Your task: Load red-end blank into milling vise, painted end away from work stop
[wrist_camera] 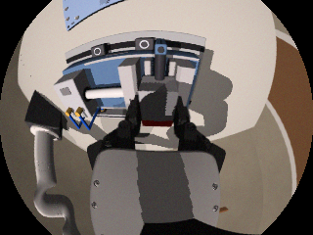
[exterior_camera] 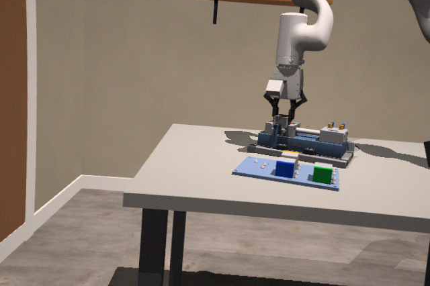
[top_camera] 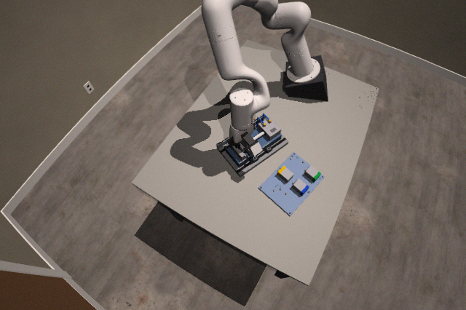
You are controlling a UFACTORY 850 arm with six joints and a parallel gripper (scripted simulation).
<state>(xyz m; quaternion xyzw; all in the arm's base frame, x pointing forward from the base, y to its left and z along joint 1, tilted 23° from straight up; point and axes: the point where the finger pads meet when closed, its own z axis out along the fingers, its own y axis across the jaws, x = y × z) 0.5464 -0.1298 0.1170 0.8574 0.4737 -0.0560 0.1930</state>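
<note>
My hand is 2 cm above the red-ended blank. Also, from my hand: hose block (14 cm behind, 9 cm to the left, 4 cm below); milling vise (8 cm below, 6 cm behind, 4 cm to the left); fixed jaw (5 cm below, 3 cm ahead, 2 cm to the right).
</note>
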